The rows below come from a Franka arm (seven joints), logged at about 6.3 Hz.
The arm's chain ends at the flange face. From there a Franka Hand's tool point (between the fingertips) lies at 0.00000 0.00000 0.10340 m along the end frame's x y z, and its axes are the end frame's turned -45 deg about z.
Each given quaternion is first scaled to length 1.
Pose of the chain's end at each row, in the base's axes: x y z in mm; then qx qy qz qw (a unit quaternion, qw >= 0):
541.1, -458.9, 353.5, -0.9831, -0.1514, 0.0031, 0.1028
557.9, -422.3, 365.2, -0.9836, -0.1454, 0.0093, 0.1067
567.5, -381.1, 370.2, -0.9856, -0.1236, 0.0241, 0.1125
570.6, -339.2, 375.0, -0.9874, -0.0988, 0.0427, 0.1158
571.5, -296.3, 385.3, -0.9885, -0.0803, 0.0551, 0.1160
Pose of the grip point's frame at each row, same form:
537.3, -438.1, 252.3, -0.8503, -0.5161, -0.0365, 0.0962
552.8, -400.9, 264.2, -0.8531, -0.5107, -0.0322, 0.1021
559.7, -358.8, 269.5, -0.8633, -0.4914, -0.0208, 0.1132
559.5, -316.4, 274.8, -0.8745, -0.4692, -0.0049, 0.1233
558.3, -273.5, 285.3, -0.8825, -0.4525, 0.0065, 0.1283

